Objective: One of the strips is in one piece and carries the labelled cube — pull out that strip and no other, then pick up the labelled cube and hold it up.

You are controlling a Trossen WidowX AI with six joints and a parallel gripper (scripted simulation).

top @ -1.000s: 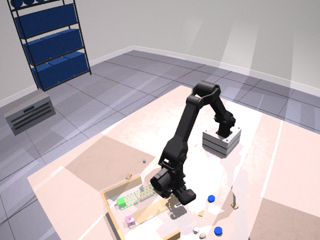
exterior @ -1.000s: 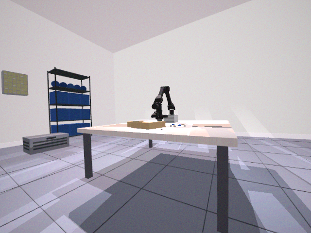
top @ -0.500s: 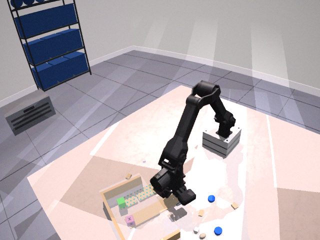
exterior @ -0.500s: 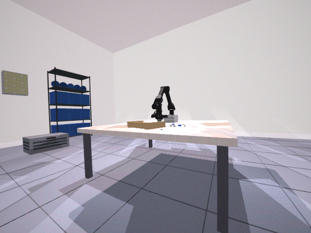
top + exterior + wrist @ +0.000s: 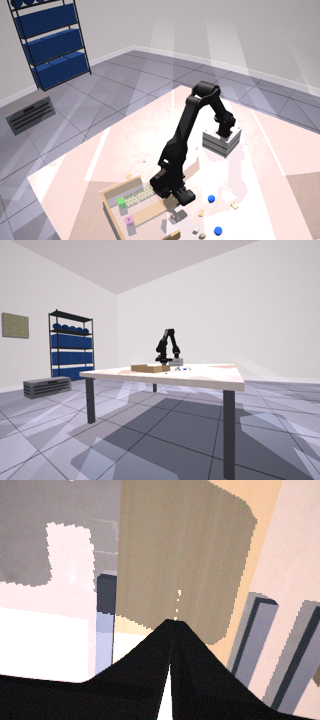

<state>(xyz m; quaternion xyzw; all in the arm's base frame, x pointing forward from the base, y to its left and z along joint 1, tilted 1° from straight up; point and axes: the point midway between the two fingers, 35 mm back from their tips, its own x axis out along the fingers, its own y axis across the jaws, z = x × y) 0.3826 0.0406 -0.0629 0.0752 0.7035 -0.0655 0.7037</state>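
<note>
Now: the tan strip 10 cm ahead of my gripper tip and 2 cm to the right of it. From my gripper tip the other things lie so: pebble (19 cm to the left, 6 cm ahead); labelled cube (21 cm ahead, 4 cm to the right, 2 cm above).
</note>
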